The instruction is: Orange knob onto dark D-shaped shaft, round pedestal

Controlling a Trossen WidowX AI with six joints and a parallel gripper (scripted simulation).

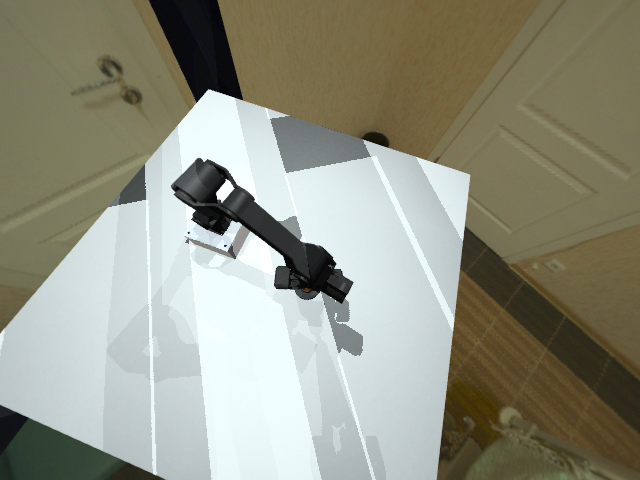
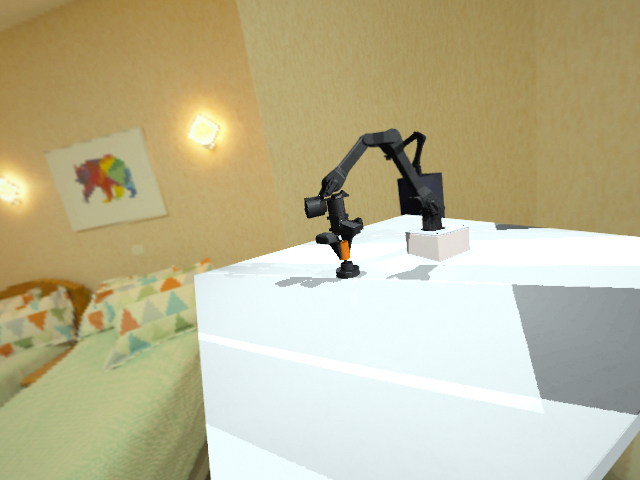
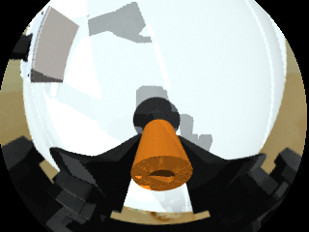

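My gripper tip is 20 mm below the orange knob. From my gripper tip the other things lie so: dark round pedestal 40 mm below.
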